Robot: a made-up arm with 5 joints.
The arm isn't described. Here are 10 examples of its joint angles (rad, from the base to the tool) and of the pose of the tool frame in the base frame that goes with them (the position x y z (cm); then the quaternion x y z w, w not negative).
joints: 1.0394 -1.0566 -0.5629 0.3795 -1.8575
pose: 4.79 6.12 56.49 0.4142 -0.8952 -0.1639 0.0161
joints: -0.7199 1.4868 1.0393 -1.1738 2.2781
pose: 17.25 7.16 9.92 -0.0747 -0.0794 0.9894 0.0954
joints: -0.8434 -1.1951 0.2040 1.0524 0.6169
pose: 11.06 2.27 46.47 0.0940 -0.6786 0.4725 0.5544
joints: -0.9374 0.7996 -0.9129 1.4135 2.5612
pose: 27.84 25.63 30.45 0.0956 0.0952 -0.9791 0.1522
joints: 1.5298 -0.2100 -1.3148 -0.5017 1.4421
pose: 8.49 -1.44 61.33 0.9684 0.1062 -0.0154 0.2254
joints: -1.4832 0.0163 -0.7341 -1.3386 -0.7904
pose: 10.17 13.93 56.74 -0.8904 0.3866 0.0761 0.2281
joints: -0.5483 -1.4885 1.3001 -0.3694 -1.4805
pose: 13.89 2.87 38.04 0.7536 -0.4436 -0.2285 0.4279
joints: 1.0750 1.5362 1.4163 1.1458 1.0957
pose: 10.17 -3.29 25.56 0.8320 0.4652 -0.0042 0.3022
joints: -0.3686 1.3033 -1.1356 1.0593 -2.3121
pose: 41.16 12.26 19.20 0.1674 -0.0350 -0.8270 0.5356
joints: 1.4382 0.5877 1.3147 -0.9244 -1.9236
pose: 10.51 -15.58 20.09 -0.0771 0.2817 0.9478 0.1282
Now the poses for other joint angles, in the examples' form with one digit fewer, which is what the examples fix.
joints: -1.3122 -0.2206 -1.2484 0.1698 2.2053
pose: 10.6 6.3 61.7 0.406 0.904 -0.134 0.022
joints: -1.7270 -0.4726 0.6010 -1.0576 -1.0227
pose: 6.4 16.2 46.5 0.935 -0.162 0.102 0.299
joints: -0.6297 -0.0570 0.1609 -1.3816 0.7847
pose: 25.9 12.2 48.0 -0.053 -0.988 0.092 0.113
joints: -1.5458 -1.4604 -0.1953 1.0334 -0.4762
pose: 8.7 -8.0 48.5 0.765 -0.454 0.223 0.398
